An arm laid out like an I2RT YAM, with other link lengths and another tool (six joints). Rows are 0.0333 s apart.
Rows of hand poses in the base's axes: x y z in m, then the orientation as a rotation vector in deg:
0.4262, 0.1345, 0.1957, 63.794, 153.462, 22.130
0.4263, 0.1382, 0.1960, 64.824, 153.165, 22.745
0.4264, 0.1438, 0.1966, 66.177, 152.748, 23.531
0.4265, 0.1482, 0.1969, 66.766, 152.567, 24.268
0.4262, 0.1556, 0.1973, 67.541, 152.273, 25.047
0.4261, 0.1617, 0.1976, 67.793, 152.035, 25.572
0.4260, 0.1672, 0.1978, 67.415, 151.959, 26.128
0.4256, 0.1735, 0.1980, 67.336, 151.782, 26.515
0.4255, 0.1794, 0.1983, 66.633, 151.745, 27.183
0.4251, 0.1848, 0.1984, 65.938, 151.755, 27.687
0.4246, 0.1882, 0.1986, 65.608, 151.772, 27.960
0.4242, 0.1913, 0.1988, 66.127, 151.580, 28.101
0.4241, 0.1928, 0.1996, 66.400, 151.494, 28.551
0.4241, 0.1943, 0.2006, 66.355, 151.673, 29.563
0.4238, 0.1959, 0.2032, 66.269, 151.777, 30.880
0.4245, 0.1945, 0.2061, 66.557, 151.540, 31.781
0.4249, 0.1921, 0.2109, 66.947, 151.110, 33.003
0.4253, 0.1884, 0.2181, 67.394, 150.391, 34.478
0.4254, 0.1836, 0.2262, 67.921, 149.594, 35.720
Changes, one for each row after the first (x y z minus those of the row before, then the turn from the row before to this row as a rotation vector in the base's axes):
0.0001, 0.0037, 0.0003, 0.554, 0.087, -0.642
0.0001, 0.0056, 0.0006, 0.710, 0.106, -0.852
0.0001, 0.0044, 0.0003, 0.573, -0.006, -0.334
-0.0003, 0.0074, 0.0004, 0.616, -0.021, -0.477
-0.0001, 0.0061, 0.0003, 0.348, -0.162, -0.187
-0.0001, 0.0055, 0.0002, 0.270, -0.308, 0.228
-0.0004, 0.0063, 0.0002, 0.200, -0.235, 0.008
-0.0001, 0.0059, 0.0003, 0.285, -0.432, 0.435
-0.0004, 0.0054, 0.0001, 0.189, -0.364, 0.435
-0.0005, 0.0034, 0.0002, 0.116, -0.166, 0.215
-0.0004, 0.0031, 0.0002, 0.165, 0.052, -0.349
-0.0001, 0.0015, 0.0008, 0.343, -0.006, -0.140
0.0000, 0.0015, 0.0010, 0.709, 0.005, 0.198
-0.0003, 0.0016, 0.0026, 0.890, -0.104, 0.220
0.0007, -0.0014, 0.0029, 0.620, -0.162, -0.165
0.0004, -0.0024, 0.0048, 0.822, -0.302, -0.267
0.0004, -0.0037, 0.0072, 0.953, -0.526, -0.394
0.0001, -0.0048, 0.0081, 0.805, -0.516, -0.493

